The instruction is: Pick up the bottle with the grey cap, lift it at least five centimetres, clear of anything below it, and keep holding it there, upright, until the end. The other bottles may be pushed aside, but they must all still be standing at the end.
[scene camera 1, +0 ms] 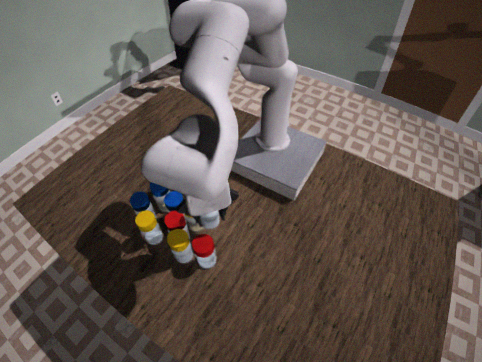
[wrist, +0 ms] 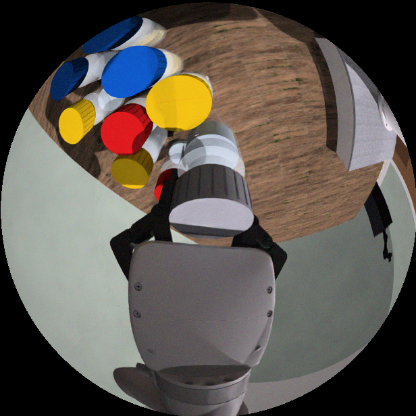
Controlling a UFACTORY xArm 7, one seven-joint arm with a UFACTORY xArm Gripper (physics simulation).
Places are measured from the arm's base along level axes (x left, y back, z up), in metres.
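Pixels of known places: gripper, between the fingertips: (scene camera 1: 210,219); arm's base, origin of its link: (scene camera 1: 272,140).
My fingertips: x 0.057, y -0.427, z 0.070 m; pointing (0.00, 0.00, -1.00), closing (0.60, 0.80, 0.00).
Observation:
Ahead of a thing's pixels: the offset from my fingertips to its top centre. Level surfaces: height alone.
The grey-capped bottle {dx -0.019, dy +0.014, dz +0.058 m} (scene camera 1: 210,220) (wrist: 211,214) is upright between the fingers. In the scene view its white lower body shows below the hand, and its cap is hidden. My gripper (scene camera 1: 210,212) (wrist: 206,181) is shut on this bottle, with one black finger on each side of the cap. The bottle looks raised above the wooden table top {dz -0.121 m} (scene camera 1: 320,260) (wrist: 280,140); the exact height is hard to tell. A red-capped bottle {dx +0.020, dy -0.061, dz -0.016 m} (scene camera 1: 203,246) (wrist: 163,185) stands close beside it, partly hidden by a finger in the wrist view.
Other bottles stand left of the hand: yellow {dx -0.155, dy -0.097, dz -0.016 m} (scene camera 1: 146,220) (wrist: 77,121), dark yellow {dx -0.043, dy -0.086, dz -0.016 m} (scene camera 1: 179,240) (wrist: 132,170), red {dx -0.088, dy -0.050, dz -0.016 m} (scene camera 1: 175,220) (wrist: 126,131), blue {dx -0.136, dy -0.001, dz -0.016 m} (scene camera 1: 174,200) (wrist: 134,71) and dark blue {dx -0.219, dy -0.061, dz -0.016 m} (scene camera 1: 140,201) (wrist: 70,77). Another yellow-capped bottle (wrist: 179,102) is nearest the held one. The grey base (scene camera 1: 280,160) is behind.

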